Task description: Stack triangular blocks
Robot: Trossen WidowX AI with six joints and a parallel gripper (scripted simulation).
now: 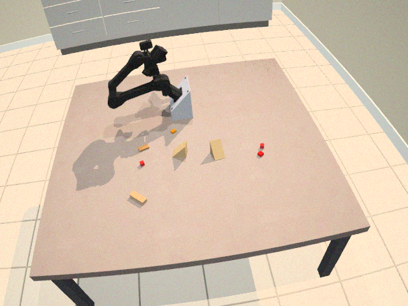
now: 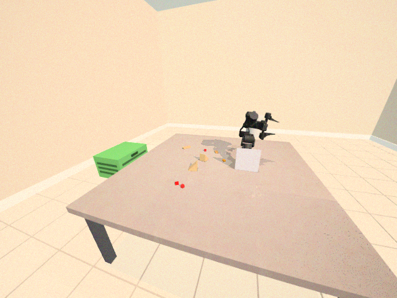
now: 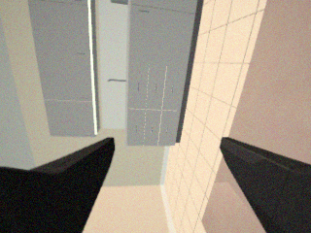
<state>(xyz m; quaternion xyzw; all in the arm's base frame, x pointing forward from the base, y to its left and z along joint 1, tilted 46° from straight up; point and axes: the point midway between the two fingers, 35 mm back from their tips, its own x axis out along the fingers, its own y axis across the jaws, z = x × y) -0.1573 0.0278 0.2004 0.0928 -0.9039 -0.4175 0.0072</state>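
The tan flat block lies 440 mm ahead of my gripper tip, 260 mm below it and 60 mm to the right of it. The rest, counted from my gripper tip: flat tan block 730 mm ahead, 260 mm below, 70 mm to the right.
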